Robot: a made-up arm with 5 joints.
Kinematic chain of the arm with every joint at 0, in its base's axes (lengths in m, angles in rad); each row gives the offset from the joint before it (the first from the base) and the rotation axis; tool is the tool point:
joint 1: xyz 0 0 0.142 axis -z
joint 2: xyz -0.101 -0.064 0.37 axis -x
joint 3: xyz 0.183 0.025 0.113 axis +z
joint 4: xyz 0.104 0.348 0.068 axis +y
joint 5: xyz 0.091 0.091 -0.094 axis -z
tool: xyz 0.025 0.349 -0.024
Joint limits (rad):
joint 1: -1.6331..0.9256
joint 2: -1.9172..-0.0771
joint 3: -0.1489..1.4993
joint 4: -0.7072..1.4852
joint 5: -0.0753..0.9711
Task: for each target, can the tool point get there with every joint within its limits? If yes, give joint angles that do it. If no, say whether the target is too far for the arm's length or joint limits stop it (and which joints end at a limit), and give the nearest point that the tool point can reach.
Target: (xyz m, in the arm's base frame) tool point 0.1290 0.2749 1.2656
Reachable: yes | joints -1.3922 -1.7557 0.0050 0.8512 0.5797
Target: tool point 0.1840 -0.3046 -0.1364
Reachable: no: joint limits stop it (at a limit: joint 1, joint 2, joint 3, joint 4, joint 5) | nearest point -0.0086 -0.5319 0.2986 | short by 0.527 m
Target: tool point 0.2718 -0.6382 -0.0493
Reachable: no: joint limits stop it (at a limit: joint 1, joint 2, joint 3, joint 4, joint 5) | nearest point -0.0086 -0.5319 0.2986 | short by 0.459 m
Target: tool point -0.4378 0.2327 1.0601
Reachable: yes | joints -0.5925 -0.8317 0.4623 1.2640 0.1097
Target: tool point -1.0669 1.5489 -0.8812
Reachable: no: too far | nearest point -0.4037 0.5861 0.3751 | short by 1.716 m
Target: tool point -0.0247 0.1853 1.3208
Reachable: yes | joints -0.9543 -1.3555 0.2777 0.3807 0.3372
